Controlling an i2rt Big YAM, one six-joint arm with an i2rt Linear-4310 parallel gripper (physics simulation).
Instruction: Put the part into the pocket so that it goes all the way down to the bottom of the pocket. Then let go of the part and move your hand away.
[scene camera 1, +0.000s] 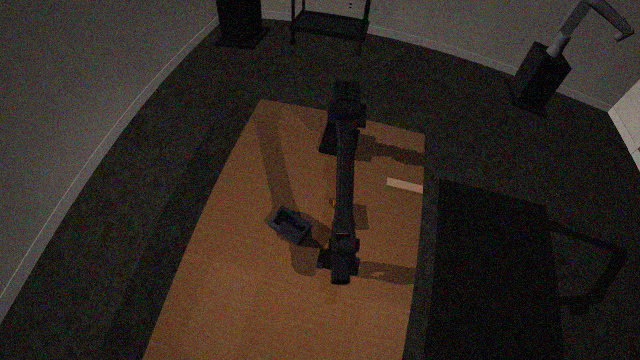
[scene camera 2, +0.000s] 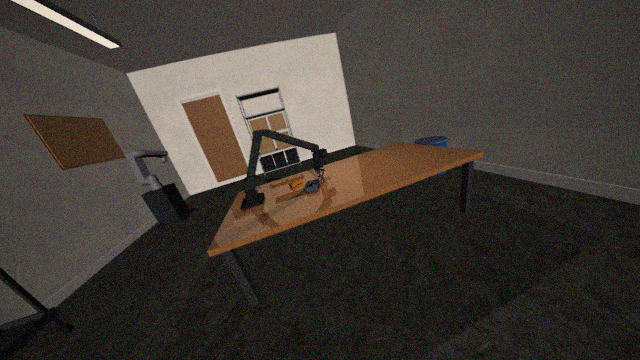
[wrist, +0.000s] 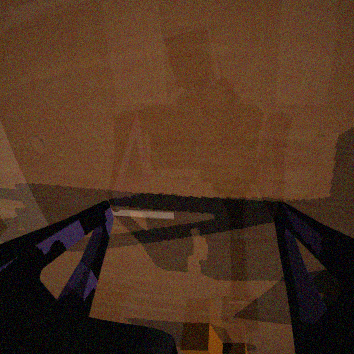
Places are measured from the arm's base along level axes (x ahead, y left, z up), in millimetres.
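Pixels of known places: gripper, fingertip midpoint: (scene camera 2: 320, 175) (wrist: 191, 210); arm's base at its link origin: (scene camera 2: 253, 199).
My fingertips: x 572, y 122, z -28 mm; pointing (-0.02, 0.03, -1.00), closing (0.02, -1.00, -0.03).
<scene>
For each thing: its middle in the pictures, then the offset to it from my fingertips. Level surfaces: height alone.
- orange part at the middle of its body: (wrist: 218, 348) (scene camera 1: 341, 213) (scene camera 2: 296, 183) 219 mm back, 35 mm right, 14 mm up
- dark grey block with the pocket, body centre: (scene camera 1: 290, 225) (scene camera 2: 312, 185) 113 mm back, 209 mm right, 17 mm up
- wooden table at its surface level: 0 mm up
The orange part (scene camera 1: 333, 202) (scene camera 2: 296, 182) (wrist: 215, 340) lies on the table. The arm hides most of it in the first scene view, and it is cut off at the bottom edge of the wrist view. The dark grey block with the pocket (scene camera 1: 285, 232) (scene camera 2: 312, 187) stands on the table, apart from the part. The pocket's inside is dark and shows no orange. My gripper (scene camera 1: 338, 265) (scene camera 2: 320, 175) (wrist: 191, 210) is open, with nothing between its fingers. It hangs low over the table, beyond the part as seen from the arm's base and to one side of the block.
A pale strip (scene camera 1: 405, 185) (wrist: 145, 214) lies on the wooden table (scene camera 1: 240, 295) (scene camera 2: 390, 172), near one long edge. The arm's base (scene camera 2: 253, 199) stands at one end of the table. A blue bin (scene camera 2: 433, 141) stands on the floor behind the table. The light is dim, with strong shadows.
</scene>
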